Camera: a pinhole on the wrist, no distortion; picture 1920 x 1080 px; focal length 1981.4 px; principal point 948.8 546.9 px. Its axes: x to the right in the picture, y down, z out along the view. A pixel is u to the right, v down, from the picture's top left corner.
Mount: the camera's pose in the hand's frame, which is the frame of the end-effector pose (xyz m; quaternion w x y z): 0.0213 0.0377 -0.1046 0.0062 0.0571 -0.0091 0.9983
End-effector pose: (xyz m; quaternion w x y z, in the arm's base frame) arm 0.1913 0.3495 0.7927 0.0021 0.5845 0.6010 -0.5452
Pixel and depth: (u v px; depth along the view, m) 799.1 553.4 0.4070
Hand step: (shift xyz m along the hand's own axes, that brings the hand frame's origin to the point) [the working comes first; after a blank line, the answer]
In the camera's frame: -0.0307 0.0013 0.4070

0.0982 0.0283 0.2961
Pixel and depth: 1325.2 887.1 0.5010
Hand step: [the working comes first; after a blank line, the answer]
In the camera's frame: 0.0952 0.0860 0.5010

-0.0173 -0.0567 0.4024
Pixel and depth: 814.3 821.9 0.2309
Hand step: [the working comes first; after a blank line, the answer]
In the camera's frame: -0.0157 0.0320 0.2309

0.0627 0.0011 0.1224
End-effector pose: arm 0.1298 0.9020 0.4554 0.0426 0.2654 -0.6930 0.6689
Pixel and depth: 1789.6 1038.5 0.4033
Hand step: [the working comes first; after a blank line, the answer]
In the camera's frame: 0.1711 0.1001 0.4033

-0.1041 -0.0680 0.3138
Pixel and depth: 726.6 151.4 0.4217
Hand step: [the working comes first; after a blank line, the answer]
In the camera's frame: -0.0473 -0.0842 0.4217

0.1174 0.1134 0.3104
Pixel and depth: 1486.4 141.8 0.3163
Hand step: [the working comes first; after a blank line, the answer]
In the camera's frame: 0.0858 -0.0647 0.3163

-0.0271 0.0974 0.2205
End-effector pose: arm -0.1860 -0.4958 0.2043 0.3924 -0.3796 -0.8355 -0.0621
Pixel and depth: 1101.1 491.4 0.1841
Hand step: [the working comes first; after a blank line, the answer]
In the camera's frame: 0.0142 -0.0052 0.1841

0.0283 0.0395 0.0800
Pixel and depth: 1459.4 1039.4 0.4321
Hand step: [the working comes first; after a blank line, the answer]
In the camera's frame: 0.1114 0.1074 0.4321

-0.0415 -0.0766 0.3354
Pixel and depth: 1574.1 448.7 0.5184
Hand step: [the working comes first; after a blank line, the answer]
In the camera's frame: 0.1636 -0.0257 0.5184

-0.0818 0.0555 0.4295
